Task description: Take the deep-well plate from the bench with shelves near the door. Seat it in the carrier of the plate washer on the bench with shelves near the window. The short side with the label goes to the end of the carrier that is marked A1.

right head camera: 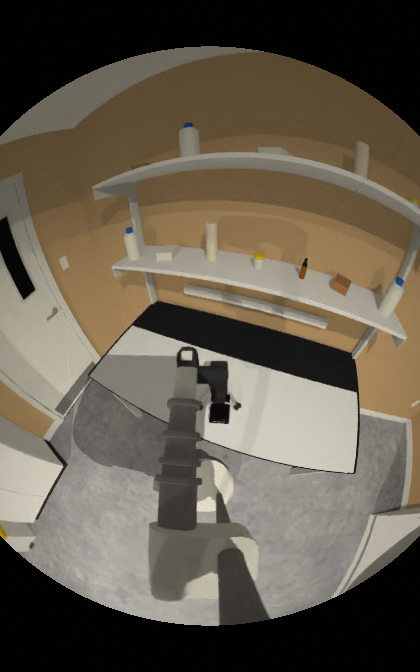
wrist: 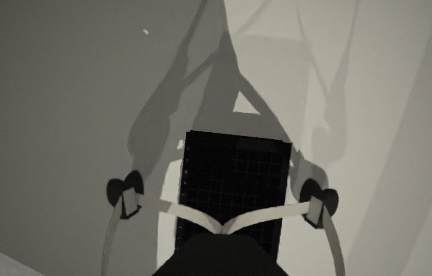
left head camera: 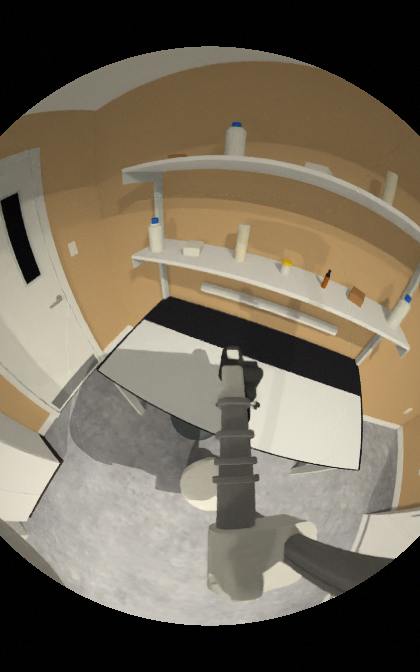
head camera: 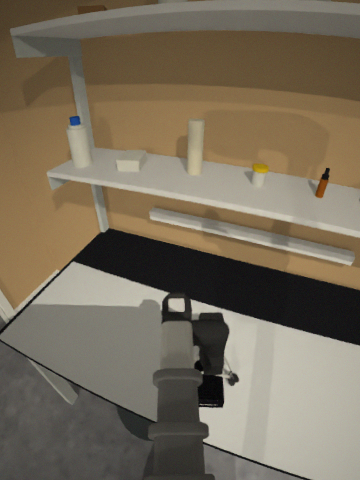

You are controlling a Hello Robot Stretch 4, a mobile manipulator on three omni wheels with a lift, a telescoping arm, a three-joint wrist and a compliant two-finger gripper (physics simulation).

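Where they show: gripper, fingertip midpoint: [right head camera: 217, 407] [wrist: 222, 190] [head camera: 205, 382]; robot's base at its link origin: [right head camera: 204, 483] [left head camera: 208, 482].
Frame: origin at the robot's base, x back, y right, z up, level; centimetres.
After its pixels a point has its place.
Note:
The black deep-well plate [head camera: 211, 392] @(x -35.4, y 10.1, z 76.0 cm) [right head camera: 219, 414] @(x -34.9, y 9.4, z 76.7 cm) [wrist: 235, 172] @(x -41.8, y 9.7, z 77.6 cm) lies on the white top of the bench with shelves [head camera: 310, 390] @(x -34.4, y 41.6, z 73.5 cm) [left head camera: 310, 410] @(x -34.9, y 47.2, z 73.5 cm) [right head camera: 300, 420] @(x -29.6, y 47.1, z 73.5 cm). Its grid of wells faces up; small light marks run along its left long side in the wrist view. I cannot make out the label. My gripper [head camera: 216, 372] [right head camera: 221, 401] @(x -39.4, y 8.8, z 73.4 cm) [wrist: 222, 190] @(x -39.4, y 8.8, z 73.4 cm) is open above the plate, one fingertip out past each long side in the wrist view. The near end of the plate is hidden behind the gripper body there. The arm hides most of the plate in the left head view. The plate washer does not show.
The lower shelf [head camera: 225, 192] @(x -75.8, y 15.0, z 119.1 cm) [left head camera: 270, 277] @(x -75.2, y 18.3, z 119.1 cm) [right head camera: 240, 277] @(x -71.8, y 17.8, z 119.1 cm) over the bench's back holds bottles, a tall cylinder [head camera: 195, 147] @(x -88.6, y 6.5, z 128.8 cm) and small boxes. A rail [head camera: 250, 236] @(x -90.8, y 31.6, z 91.3 cm) runs below it. A round stool [left head camera: 200, 485] @(x 1.1, y -6.3, z 18.7 cm) [right head camera: 220, 485] @(x 0.0, y 11.2, z 18.7 cm) stands before the bench. The door [left head camera: 30, 300] @(x -81.0, y -134.0, z 102.9 cm) is at the left.

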